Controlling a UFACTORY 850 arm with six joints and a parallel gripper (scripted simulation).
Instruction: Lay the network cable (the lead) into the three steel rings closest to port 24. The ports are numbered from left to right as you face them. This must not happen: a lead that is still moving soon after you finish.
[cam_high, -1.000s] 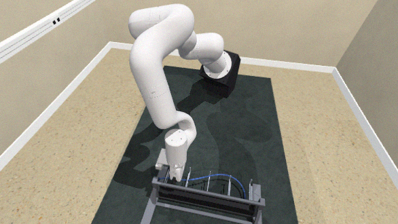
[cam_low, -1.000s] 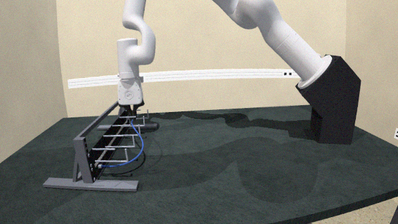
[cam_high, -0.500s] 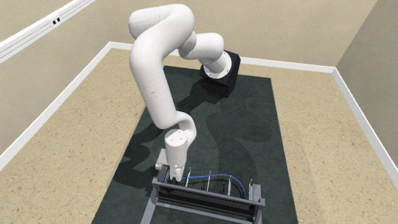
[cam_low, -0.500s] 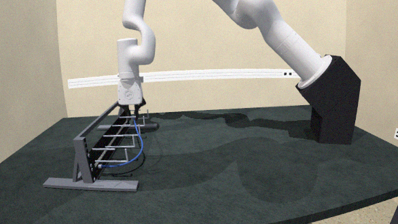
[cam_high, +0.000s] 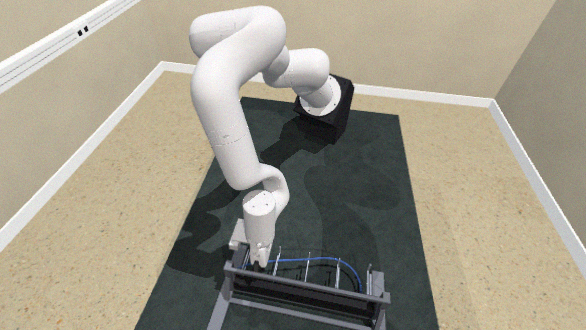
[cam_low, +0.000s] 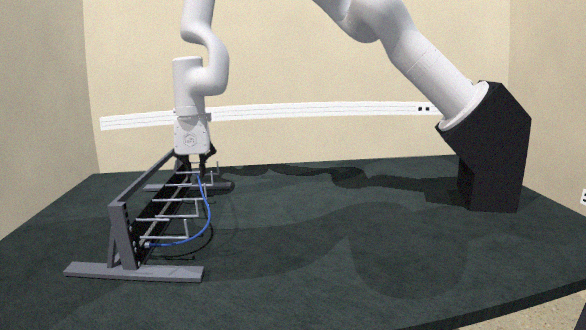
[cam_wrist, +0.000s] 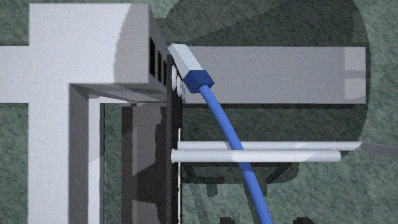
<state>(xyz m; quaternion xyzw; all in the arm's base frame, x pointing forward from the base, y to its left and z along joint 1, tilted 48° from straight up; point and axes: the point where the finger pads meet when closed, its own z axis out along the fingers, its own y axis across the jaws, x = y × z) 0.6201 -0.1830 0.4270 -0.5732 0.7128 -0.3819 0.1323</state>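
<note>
The white plug lies 100 mm to the right of my hand and 40 mm below it. The rest, counted from my hand: grey patch-panel rack 120 mm ahead, 110 mm to the left, 20 mm below.
</note>
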